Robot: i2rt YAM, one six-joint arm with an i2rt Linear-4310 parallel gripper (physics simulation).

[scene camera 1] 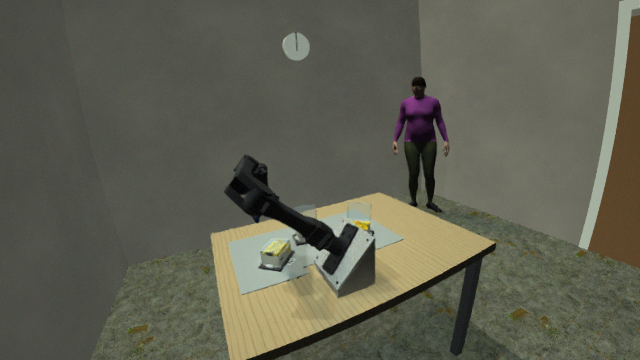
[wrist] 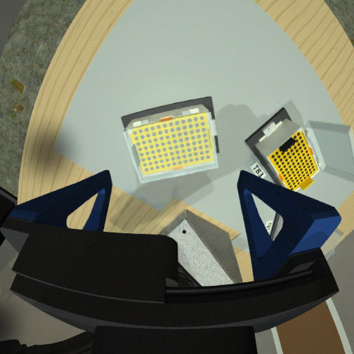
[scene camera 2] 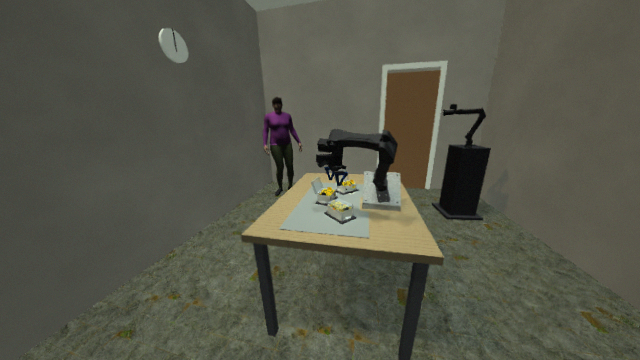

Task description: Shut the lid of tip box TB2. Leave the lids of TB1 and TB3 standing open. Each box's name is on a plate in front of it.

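Places are measured from the arm's base along level axes (x left, y back, z up), in millimetres.
Pixels of known places: gripper, between the fingertips: (scene camera 1: 264, 217) (scene camera 2: 334, 183); arm's base, origin of its link: (scene camera 1: 341, 248) (scene camera 2: 381, 187).
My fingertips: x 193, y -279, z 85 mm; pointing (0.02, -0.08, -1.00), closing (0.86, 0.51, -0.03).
For each thing: its top centre in the pictures, then the offset to it from my fingertips. Level surfaces: height alone.
- middle box, centre of its top: (scene camera 2: 326, 190) dz -128, dx -230, dy -65 mm
- far box, centre of its top: (scene camera 2: 347, 182) dz -136, dx -418, dy +74 mm
- grey mat, height of its surface: dz -203 mm
- wooden table, height of its surface: dz -206 mm
The near box (scene camera 1: 276, 251) (scene camera 2: 340, 211) (wrist: 172, 145), with a yellow tip rack, has its clear lid lying shut over it; its name plate is not readable. The middle box (scene camera 2: 326, 195) (wrist: 293, 161) stands behind the TB3 plate (wrist: 257, 170); its clear lid (scene camera 1: 306, 210) (scene camera 2: 317, 186) (wrist: 330, 147) stands open. The far box (scene camera 1: 361, 226) (scene camera 2: 347, 187) has its lid (scene camera 1: 359, 210) upright in scene view 1; in the wrist view it is mostly hidden by a finger, and its plate (wrist: 269, 226) is partly covered. My gripper (scene camera 2: 334, 181) (wrist: 174, 177) is open and empty, high above the boxes.
The boxes stand on a grey mat (scene camera 1: 245, 280) (scene camera 2: 300, 222) (wrist: 165, 45) on the wooden table (scene camera 1: 440, 240) (scene camera 2: 265, 225). The arm's metal base (scene camera 1: 362, 270) (scene camera 2: 370, 205) (wrist: 200, 250) stands beside the mat. A person (scene camera 1: 420, 120) (scene camera 2: 279, 130) stands beyond the table.
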